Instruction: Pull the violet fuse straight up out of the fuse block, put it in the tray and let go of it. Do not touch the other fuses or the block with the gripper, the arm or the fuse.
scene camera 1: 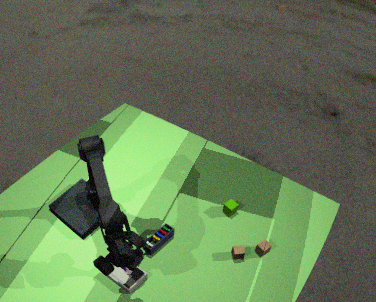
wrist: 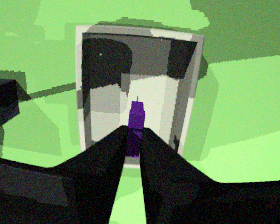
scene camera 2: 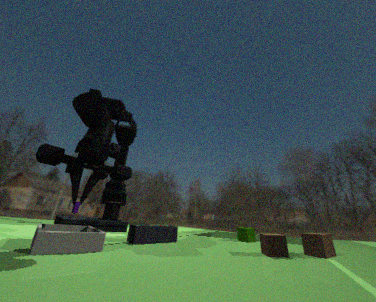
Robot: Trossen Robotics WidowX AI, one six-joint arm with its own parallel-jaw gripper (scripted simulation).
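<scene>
Gripper (scene camera 2: pixel 76 204), visible also in the wrist view (wrist: pixel 134 133) and in scene camera 1 (scene camera 1: pixel 122 265), holds a violet fuse (wrist: pixel 137 114). A grey tray (scene camera 2: pixel 48 239) is present as well.
</scene>
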